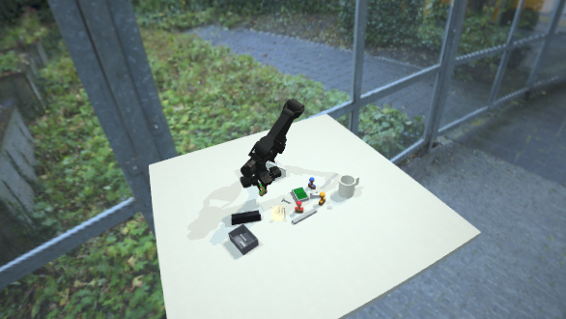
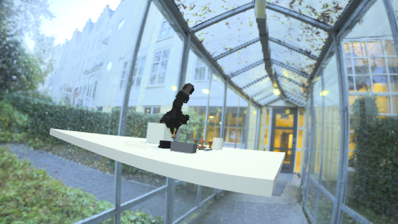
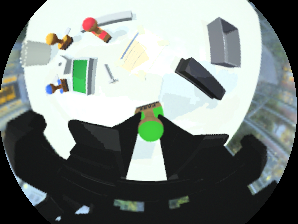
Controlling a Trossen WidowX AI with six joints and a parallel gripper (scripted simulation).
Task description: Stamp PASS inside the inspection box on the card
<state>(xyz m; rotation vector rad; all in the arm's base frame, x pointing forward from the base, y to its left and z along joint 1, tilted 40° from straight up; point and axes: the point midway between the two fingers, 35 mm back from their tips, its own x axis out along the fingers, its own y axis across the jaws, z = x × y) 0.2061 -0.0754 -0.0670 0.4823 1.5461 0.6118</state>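
Right now the green ink pad is 18 cm to the left of my gripper tip, 7 cm below it and 4 cm ahead of it. Round my gripper tip: green-knobbed stamp (right at my gripper tip); then black block (12 cm to the right, 8 cm ahead, 6 cm below); then pale yellow card (10 cm ahead, 8 cm below, 4 cm to the left).
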